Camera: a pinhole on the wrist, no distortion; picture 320 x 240 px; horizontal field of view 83.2 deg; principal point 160.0 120.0 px. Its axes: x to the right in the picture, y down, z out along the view. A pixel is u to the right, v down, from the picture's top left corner.
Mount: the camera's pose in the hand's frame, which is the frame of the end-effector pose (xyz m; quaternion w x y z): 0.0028 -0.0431 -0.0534 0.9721 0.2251 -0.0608 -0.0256
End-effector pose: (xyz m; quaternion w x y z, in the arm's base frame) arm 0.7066 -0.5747 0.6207 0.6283 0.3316 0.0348 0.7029
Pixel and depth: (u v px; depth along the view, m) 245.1 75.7 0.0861
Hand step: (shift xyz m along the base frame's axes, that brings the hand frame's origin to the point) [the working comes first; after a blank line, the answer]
In the camera's frame: 0.0407 -0.0212 0.0861

0.0979 0.0431 -0.0202
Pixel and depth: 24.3 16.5 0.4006
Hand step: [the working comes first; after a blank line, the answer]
In the camera's frame: -0.3017 -0.2301 0.4006

0.4278 -0.2995 -0.2034
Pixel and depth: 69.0 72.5 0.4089
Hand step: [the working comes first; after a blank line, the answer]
In the camera's frame: -0.2065 -0.1078 0.4089

0.3801 -0.2593 -0.0613
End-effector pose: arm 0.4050 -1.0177 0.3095 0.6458 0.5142 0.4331 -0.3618
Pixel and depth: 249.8 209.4 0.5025
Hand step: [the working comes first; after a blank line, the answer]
In the camera's frame: 0.2504 0.2493 0.5025

0.1169 -0.5353 -0.1474
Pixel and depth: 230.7 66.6 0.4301
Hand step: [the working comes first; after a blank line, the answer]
In the camera's frame: 0.1687 -0.1274 0.4301

-0.2311 -0.3625 -0.2011
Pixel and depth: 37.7 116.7 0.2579
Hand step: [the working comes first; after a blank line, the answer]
In the camera's frame: -0.1750 -0.0047 0.2579

-0.1782 -0.1783 0.1540
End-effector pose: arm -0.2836 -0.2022 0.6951 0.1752 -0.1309 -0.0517 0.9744
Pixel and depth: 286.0 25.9 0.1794
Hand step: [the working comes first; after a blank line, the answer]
In the camera's frame: 0.1254 -0.0937 0.1794

-0.0431 0.2323 0.0828
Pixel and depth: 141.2 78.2 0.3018
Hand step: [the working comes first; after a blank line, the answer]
In the camera's frame: -0.0315 -0.0700 0.3018

0.0899 0.1845 0.2250
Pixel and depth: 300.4 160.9 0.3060
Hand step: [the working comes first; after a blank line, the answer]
In the camera's frame: 0.2384 0.0694 0.3060

-0.2137 0.1795 0.2362
